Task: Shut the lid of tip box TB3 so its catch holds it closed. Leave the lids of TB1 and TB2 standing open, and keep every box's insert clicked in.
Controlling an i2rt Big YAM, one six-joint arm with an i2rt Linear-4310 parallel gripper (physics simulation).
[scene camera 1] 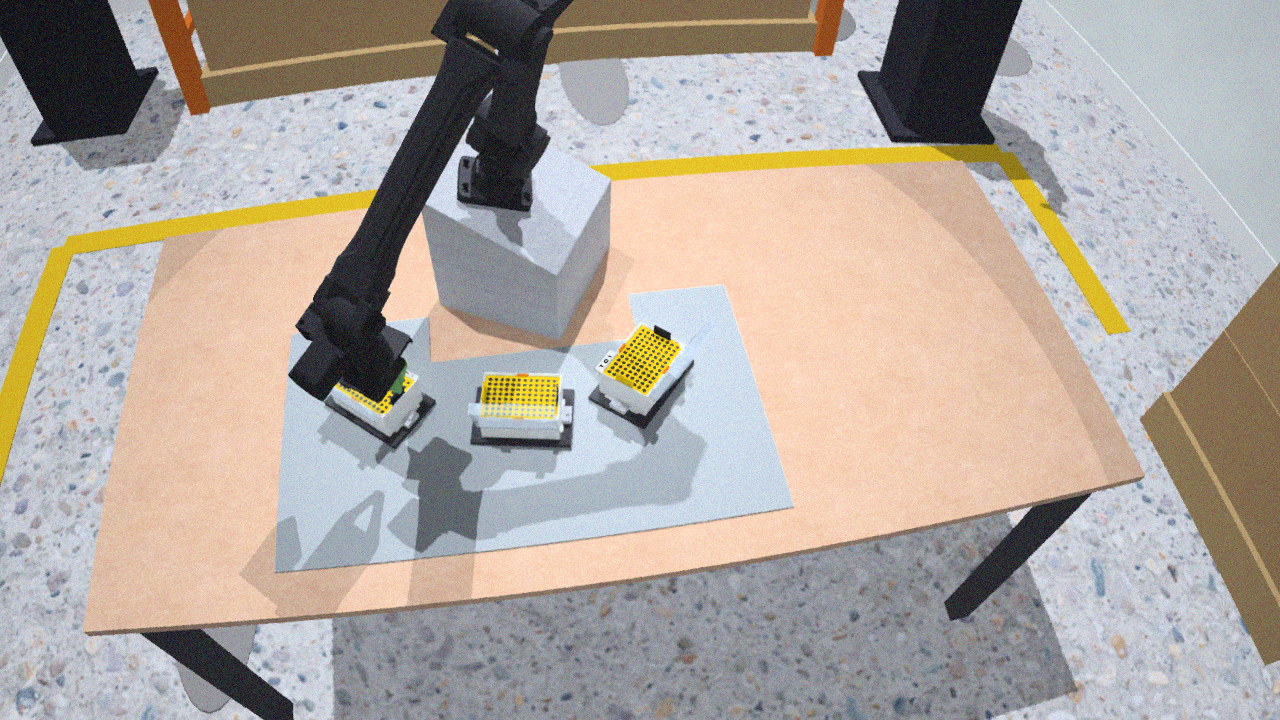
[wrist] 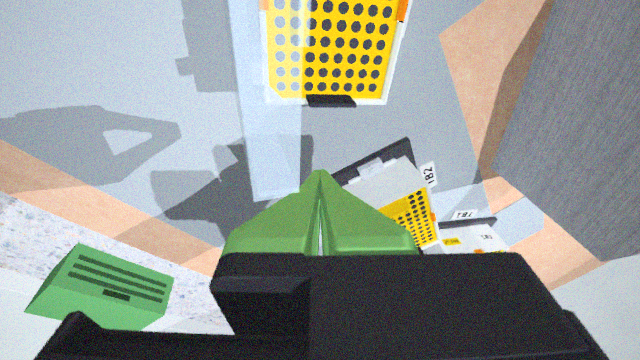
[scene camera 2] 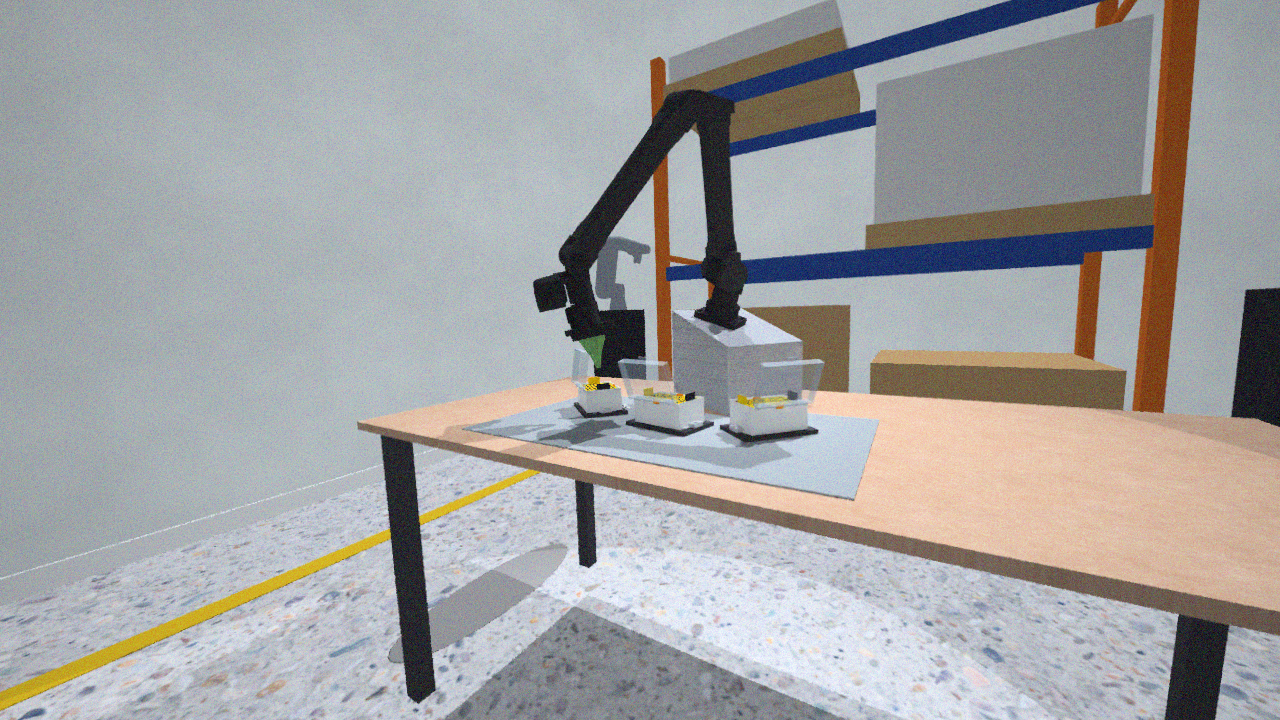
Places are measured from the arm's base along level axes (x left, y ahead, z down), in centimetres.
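Pixels of known places: gripper, between the fingertips: [scene camera 1: 397, 391] [wrist: 320, 179] [scene camera 2: 598, 368]; arm's base, origin of its link: [scene camera 1: 493, 186] [scene camera 2: 719, 320].
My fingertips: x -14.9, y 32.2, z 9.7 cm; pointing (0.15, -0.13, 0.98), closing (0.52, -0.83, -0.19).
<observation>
For each thing: its top centre in the pictures, then the offset to it from my fingertips. "*": a spot on its surface instead. Level surfaces: height alone.
- Tip box TB3, a spot on its surface: [scene camera 1: 375, 419] * dx -4.1, dy +1.9, dz +4.2 cm
- TB1, centre of its top: [scene camera 1: 637, 352] [wrist: 472, 266] [scene camera 2: 764, 397] dx +36.1, dy -8.1, dz +4.9 cm
- grey-blue mat, height of its surface: dz +11.6 cm
- wooden table, height of its surface: dz +11.8 cm
Tip box TB3 [scene camera 1: 375, 419] [scene camera 2: 599, 399] [wrist: 340, 58], white with a yellow insert, is on the left of the mat. Its clear lid [scene camera 2: 580, 364] [wrist: 267, 115] stands open and overlaps one side of the insert in the wrist view. My gripper [scene camera 1: 400, 394] [scene camera 2: 598, 365] [wrist: 320, 179] is shut and empty, its green fingertips above TB3 beside the lid; whether they touch it I cannot tell. TB2 [scene camera 1: 521, 428] [scene camera 2: 666, 414] [wrist: 387, 180] in the middle and TB1 [scene camera 1: 640, 362] [scene camera 2: 769, 419] [wrist: 466, 234] on the right have open lids. The visible inserts look seated; the arm partly hides TB3's.
The boxes' dark bases rest on a grey-blue mat [scene camera 1: 733, 465] [scene camera 2: 805, 467] on a wooden table [scene camera 1: 877, 358] [scene camera 2: 1074, 501]. The arm's grey pedestal block [scene camera 1: 501, 268] [scene camera 2: 765, 367] [wrist: 575, 110] stands behind the boxes. An orange and blue rack [scene camera 2: 1163, 205] stands behind the table.
</observation>
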